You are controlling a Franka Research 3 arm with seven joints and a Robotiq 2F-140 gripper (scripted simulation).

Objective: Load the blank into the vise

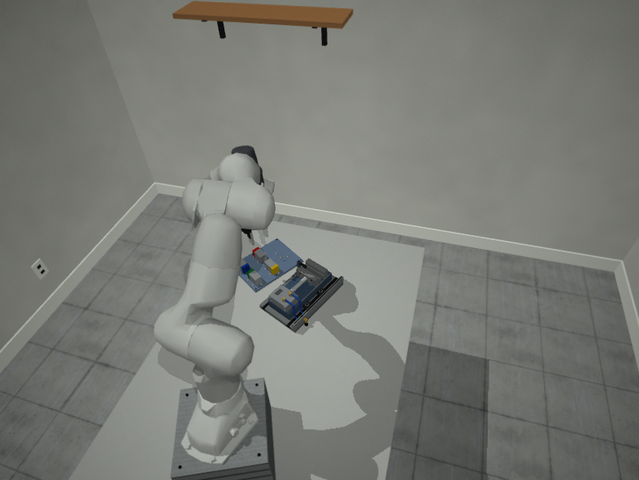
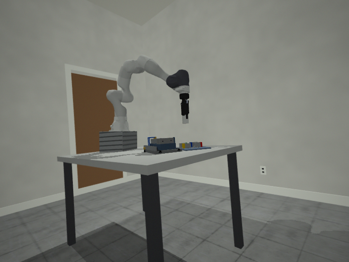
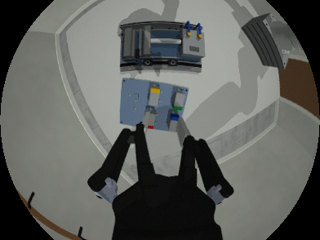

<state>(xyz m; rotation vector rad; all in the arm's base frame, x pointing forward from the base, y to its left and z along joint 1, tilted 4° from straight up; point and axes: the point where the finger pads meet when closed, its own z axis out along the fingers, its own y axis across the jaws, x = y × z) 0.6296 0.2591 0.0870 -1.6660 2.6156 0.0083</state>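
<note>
The yellow-ended blank is 20 mm ahead of my hand, 30 mm to the right of it and 200 mm below it. Round my hand: red-ended blank: 60 mm ahead, 60 mm to the left, 200 mm below; blue-ended blank: 20 mm behind, 90 mm to the left, 200 mm below; green-ended blank: 60 mm behind, 10 mm to the left, 200 mm below.
</note>
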